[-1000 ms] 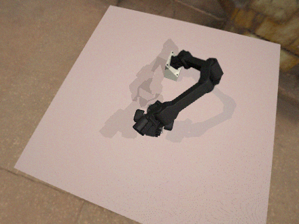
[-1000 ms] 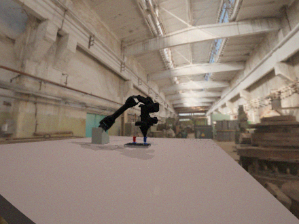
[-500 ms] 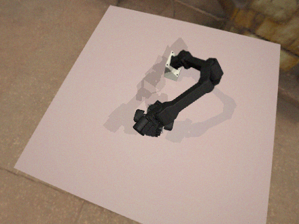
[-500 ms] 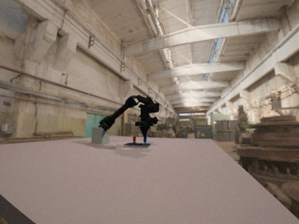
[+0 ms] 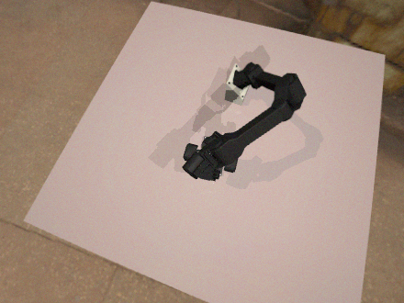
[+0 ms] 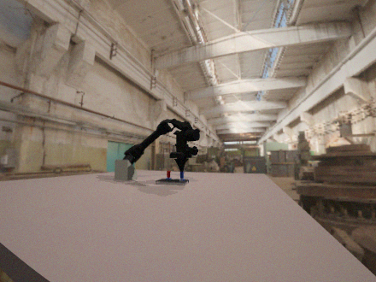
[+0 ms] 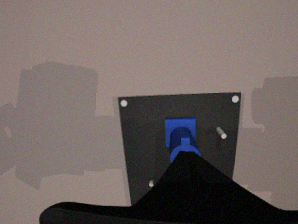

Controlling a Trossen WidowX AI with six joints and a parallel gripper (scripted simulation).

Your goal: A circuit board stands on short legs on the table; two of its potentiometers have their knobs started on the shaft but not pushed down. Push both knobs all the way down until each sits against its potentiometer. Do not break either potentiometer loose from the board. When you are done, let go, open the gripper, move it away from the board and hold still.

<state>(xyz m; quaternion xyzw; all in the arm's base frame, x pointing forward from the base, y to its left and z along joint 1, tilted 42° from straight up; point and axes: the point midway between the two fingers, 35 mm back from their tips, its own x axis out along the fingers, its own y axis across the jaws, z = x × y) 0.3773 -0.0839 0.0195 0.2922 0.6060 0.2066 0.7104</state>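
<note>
My gripper tip is now 10 mm above the blue knob. The rest, counted from my gripper tip: red knob (70 mm behind, 10 mm below).
</note>
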